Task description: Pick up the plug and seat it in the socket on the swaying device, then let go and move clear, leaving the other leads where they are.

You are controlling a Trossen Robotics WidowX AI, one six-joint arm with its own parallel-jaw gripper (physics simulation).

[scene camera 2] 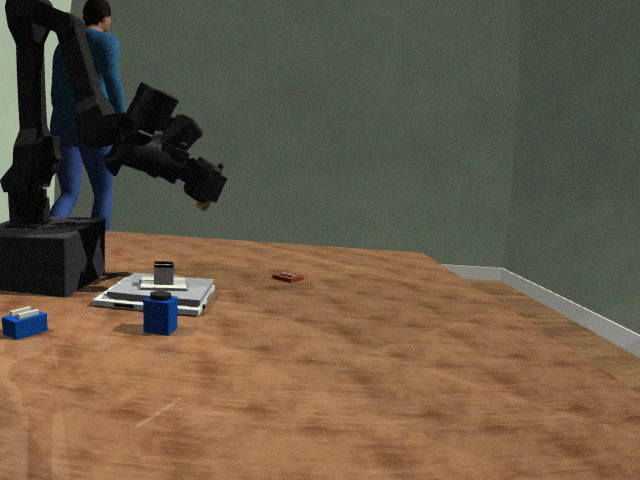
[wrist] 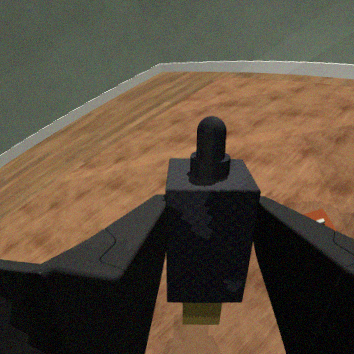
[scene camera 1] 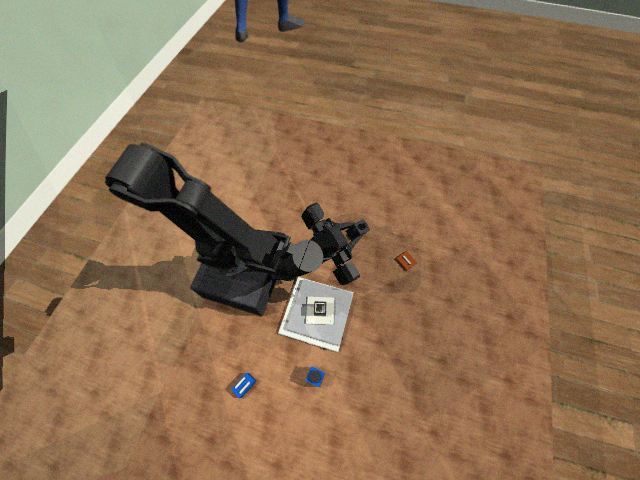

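Observation:
My gripper (scene camera 1: 354,236) (scene camera 2: 205,179) (wrist: 209,207) is shut on the plug, a black block (wrist: 209,250) with a rounded stub on top and a gold tip below. In scene camera 2 the plug's gold tip (scene camera 2: 203,206) points down, slightly tilted. The plug is held in the air, beyond the device and apart from it. The device (scene camera 1: 295,324) (scene camera 2: 119,295) is a flat grey and white slab. Its socket (scene camera 1: 315,308) (scene camera 2: 163,274) is an upright grey hollow box with a dark rim, on a cream plate. The fingers' inner faces are hidden behind the plug's sides.
An orange block with one white bar (scene camera 1: 402,261) (scene camera 2: 284,277) (wrist: 326,215) lies right of the device. A blue block with two white bars (scene camera 1: 238,391) (scene camera 2: 24,326) and a blue block with a round black top (scene camera 1: 308,376) (scene camera 2: 160,317) lie nearer scene camera 2. A person (scene camera 2: 107,67) stands behind the arm.

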